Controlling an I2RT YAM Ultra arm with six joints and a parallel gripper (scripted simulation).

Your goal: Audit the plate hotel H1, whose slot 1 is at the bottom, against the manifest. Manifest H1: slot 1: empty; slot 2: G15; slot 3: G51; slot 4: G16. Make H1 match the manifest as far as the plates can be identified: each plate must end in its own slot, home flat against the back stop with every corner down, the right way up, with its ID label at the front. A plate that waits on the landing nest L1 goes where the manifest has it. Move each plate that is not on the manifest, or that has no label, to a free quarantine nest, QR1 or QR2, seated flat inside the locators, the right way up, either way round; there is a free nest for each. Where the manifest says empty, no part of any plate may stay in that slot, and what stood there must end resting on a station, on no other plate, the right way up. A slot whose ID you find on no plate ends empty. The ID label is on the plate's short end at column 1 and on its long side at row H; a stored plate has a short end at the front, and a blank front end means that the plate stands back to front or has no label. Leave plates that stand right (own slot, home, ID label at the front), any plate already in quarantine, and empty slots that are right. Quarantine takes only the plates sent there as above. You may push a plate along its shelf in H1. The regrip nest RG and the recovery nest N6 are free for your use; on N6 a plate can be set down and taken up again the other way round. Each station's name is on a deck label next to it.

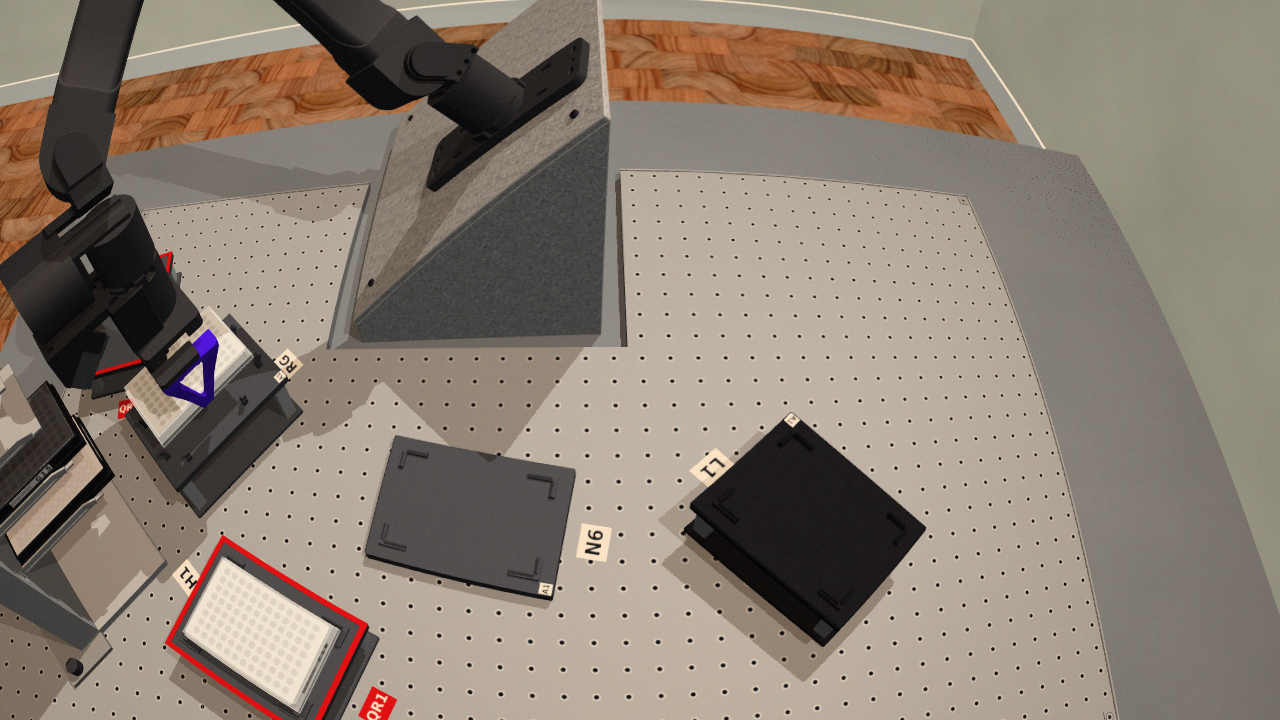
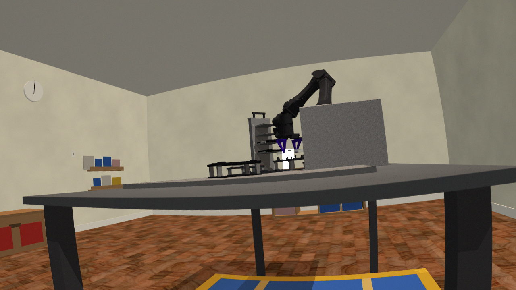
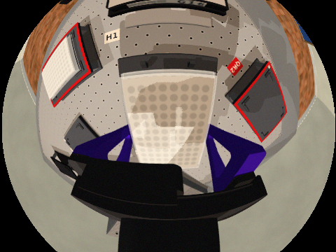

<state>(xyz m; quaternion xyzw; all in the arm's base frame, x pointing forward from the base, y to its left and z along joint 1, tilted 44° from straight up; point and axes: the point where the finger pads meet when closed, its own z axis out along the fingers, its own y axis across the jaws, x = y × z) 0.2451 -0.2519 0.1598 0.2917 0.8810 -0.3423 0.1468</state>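
The regrip nest RG is 4 cm below my hand. From my hand the other things lie so: plate hotel H1 (21 cm ahead, 16 cm to the right, 6 cm above); then quarantine nest QR2 (12 cm behind, 17 cm to the right, 6 cm below); then quarantine nest QR1 (22 cm ahead, 11 cm to the left, 6 cm below).
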